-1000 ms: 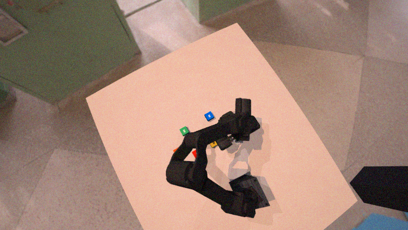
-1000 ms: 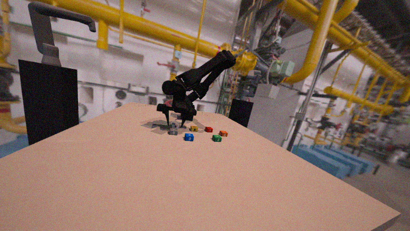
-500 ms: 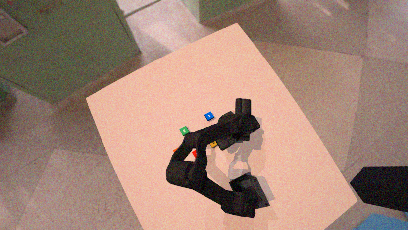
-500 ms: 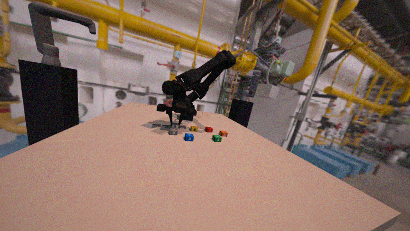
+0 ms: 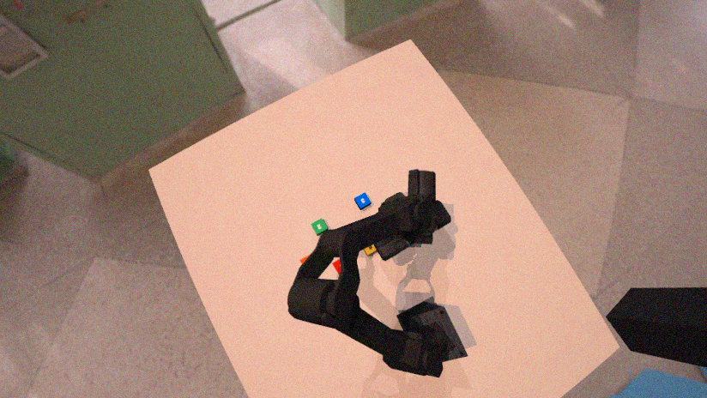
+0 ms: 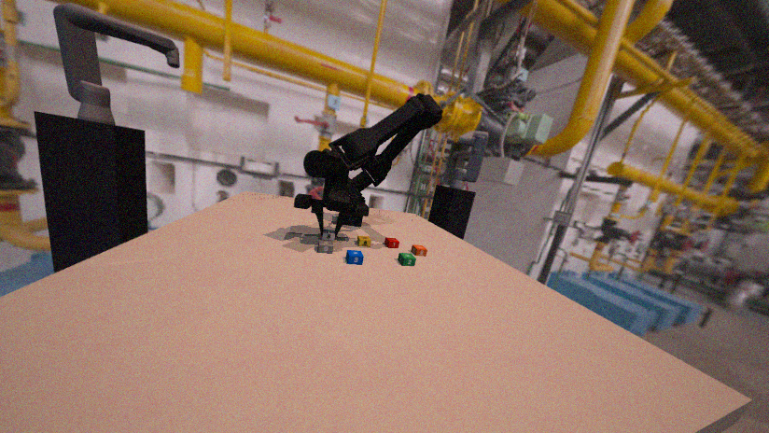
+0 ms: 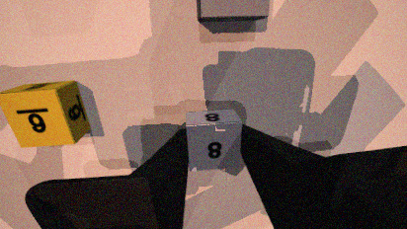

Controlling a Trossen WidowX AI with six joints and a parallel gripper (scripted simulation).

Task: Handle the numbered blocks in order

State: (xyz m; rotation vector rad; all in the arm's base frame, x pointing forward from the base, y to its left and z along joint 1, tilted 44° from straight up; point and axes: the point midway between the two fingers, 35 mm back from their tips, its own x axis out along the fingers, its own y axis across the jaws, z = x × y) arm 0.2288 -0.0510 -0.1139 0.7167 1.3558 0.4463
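My gripper tip is now right at the white block. From my gripper tip the other things lie so: blue block 140 mm ahead, 40 mm to the left; grey block 80 mm ahead, 20 mm to the right; yellow block 30 mm ahead, 90 mm to the left.
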